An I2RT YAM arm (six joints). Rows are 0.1 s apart.
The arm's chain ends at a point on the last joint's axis. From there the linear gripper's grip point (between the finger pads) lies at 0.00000 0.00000 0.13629 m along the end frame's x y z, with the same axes.
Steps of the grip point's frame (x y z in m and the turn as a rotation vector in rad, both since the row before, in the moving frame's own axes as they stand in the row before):
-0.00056, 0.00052, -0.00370, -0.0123, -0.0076, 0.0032
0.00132, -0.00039, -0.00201, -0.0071, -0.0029, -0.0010
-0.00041, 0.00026, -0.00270, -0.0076, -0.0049, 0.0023
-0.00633, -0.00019, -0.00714, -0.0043, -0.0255, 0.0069
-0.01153, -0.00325, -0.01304, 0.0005, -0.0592, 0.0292
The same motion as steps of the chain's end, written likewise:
0.00048, -0.00115, -0.00369, -0.0123, -0.0076, 0.0032
0.00171, -0.00136, -0.00201, -0.0071, -0.0029, -0.0010
0.00026, -0.00078, -0.00269, -0.0076, -0.0049, 0.0023
-0.00285, -0.00076, -0.00709, -0.0043, -0.0255, 0.0069
-0.00347, -0.00306, -0.01280, 0.0005, -0.0592, 0.0292

